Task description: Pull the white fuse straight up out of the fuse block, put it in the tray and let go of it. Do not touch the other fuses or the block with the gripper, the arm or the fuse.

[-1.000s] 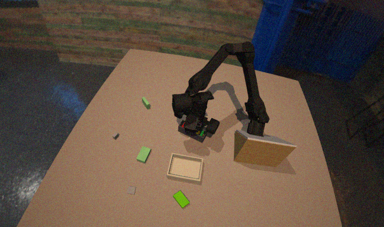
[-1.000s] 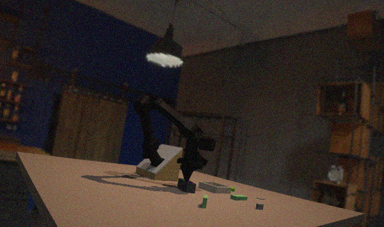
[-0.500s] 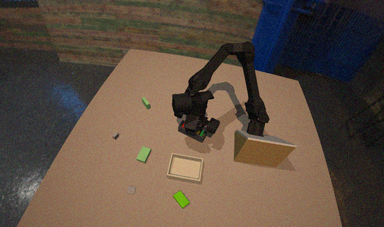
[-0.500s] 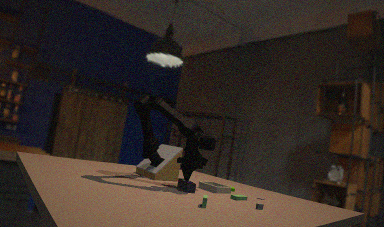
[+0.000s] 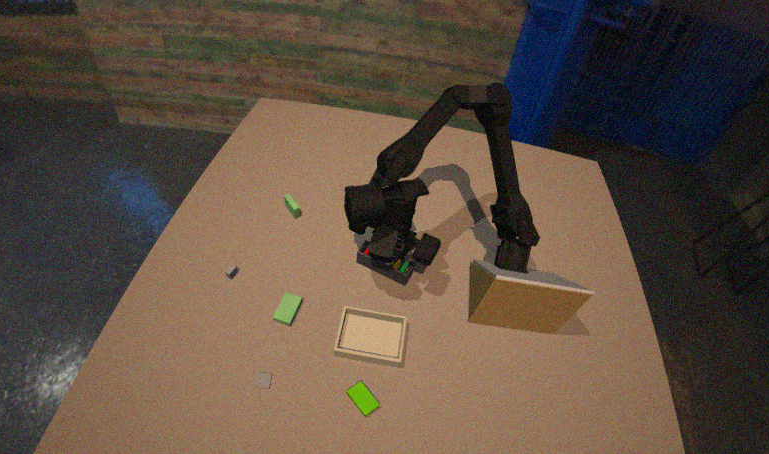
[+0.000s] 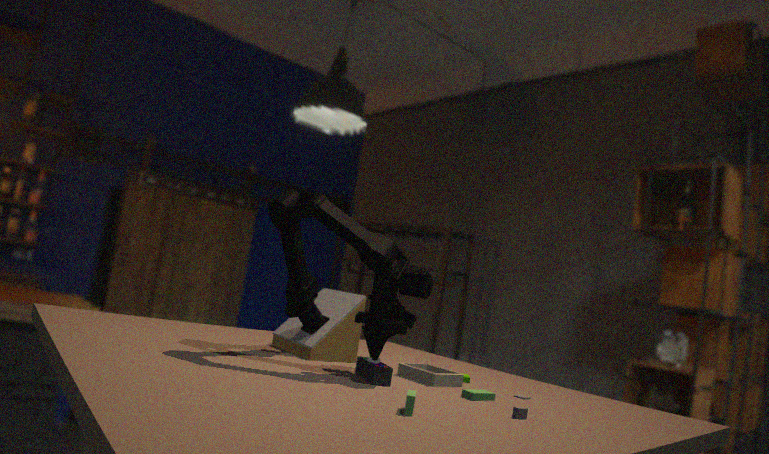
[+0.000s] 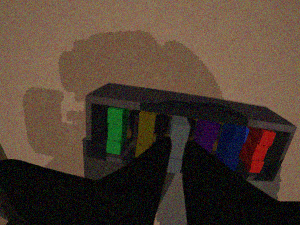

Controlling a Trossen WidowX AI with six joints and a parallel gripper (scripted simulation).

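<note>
My gripper tip is now 18 cm to the right of the shallow tray and 4 cm above it. The rest, counted from my gripper tip: white fuse: 1 cm below.
</note>
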